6 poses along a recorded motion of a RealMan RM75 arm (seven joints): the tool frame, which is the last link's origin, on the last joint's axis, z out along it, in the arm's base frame.
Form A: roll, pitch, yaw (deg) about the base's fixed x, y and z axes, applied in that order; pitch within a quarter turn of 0, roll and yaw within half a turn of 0; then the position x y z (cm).
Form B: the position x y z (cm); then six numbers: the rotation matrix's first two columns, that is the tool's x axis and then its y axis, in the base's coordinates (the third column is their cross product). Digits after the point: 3 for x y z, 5 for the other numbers.
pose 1, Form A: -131.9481 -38.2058 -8.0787 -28.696 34.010 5.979
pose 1, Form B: -28.696 34.010 5.979 0.77800 -0.11043 0.61849 0.36150 -0.72647 -0.58444
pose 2, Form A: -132.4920 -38.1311 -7.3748 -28.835 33.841 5.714
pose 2, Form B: -28.835 33.841 5.714 0.78009 -0.10097 0.61746 0.36483 -0.72834 -0.58002
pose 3, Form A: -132.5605 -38.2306 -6.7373 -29.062 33.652 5.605
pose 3, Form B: -29.062 33.652 5.605 0.78010 -0.09216 0.61883 0.37331 -0.72517 -0.57859
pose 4, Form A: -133.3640 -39.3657 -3.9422 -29.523 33.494 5.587
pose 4, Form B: -29.523 33.494 5.587 0.77128 -0.05315 0.63427 0.41282 -0.71671 -0.56206
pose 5, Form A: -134.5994 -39.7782 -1.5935 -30.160 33.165 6.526
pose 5, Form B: -30.160 33.165 6.526 0.76823 -0.02137 0.63982 0.43587 -0.71454 -0.54722
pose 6, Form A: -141.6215 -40.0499 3.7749 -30.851 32.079 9.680
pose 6, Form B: -30.851 32.079 9.680 0.76382 0.05040 0.64345 0.45024 -0.75592 -0.47525
